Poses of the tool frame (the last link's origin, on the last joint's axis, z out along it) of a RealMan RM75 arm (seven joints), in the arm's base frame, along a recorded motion.
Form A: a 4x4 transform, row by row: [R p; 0 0 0 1], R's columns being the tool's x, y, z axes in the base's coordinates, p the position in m. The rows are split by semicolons.
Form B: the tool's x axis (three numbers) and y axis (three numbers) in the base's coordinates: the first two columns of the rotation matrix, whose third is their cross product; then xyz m. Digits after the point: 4 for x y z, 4 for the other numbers.
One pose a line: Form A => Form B
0.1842 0.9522 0.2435 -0.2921; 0.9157 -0.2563 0.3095 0.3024; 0.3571 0.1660 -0.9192 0.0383; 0 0 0 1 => 0.1842 0.9157 0.3571 0.9522 -0.2563 0.1660 -0.2921 0.3024 0.0383
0.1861 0.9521 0.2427 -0.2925; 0.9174 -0.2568 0.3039 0.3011; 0.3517 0.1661 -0.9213 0.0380; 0 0 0 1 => 0.1861 0.9174 0.3517 0.9521 -0.2568 0.1661 -0.2925 0.3011 0.0380
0.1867 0.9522 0.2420 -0.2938; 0.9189 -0.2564 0.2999 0.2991; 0.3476 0.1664 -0.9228 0.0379; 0 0 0 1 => 0.1867 0.9189 0.3476 0.9522 -0.2564 0.1664 -0.2938 0.2991 0.0379
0.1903 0.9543 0.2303 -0.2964; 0.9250 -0.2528 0.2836 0.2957; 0.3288 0.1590 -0.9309 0.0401; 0 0 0 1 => 0.1903 0.9250 0.3288 0.9543 -0.2528 0.1590 -0.2964 0.2957 0.0401
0.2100 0.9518 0.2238 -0.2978; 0.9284 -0.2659 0.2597 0.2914; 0.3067 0.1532 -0.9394 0.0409; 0 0 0 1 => 0.2100 0.9284 0.3067 0.9518 -0.2659 0.1532 -0.2978 0.2914 0.0409
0.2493 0.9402 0.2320 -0.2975; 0.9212 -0.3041 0.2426 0.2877; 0.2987 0.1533 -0.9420 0.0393; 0 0 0 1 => 0.2493 0.9212 0.2987 0.9402 -0.3041 0.1533 -0.2975 0.2877 0.0393
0.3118 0.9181 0.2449 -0.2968; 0.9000 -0.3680 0.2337 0.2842; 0.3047 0.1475 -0.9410 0.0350; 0 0 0 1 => 0.3118 0.9000 0.3047 0.9181 -0.3680 0.1475 -0.2968 0.2842 0.0350
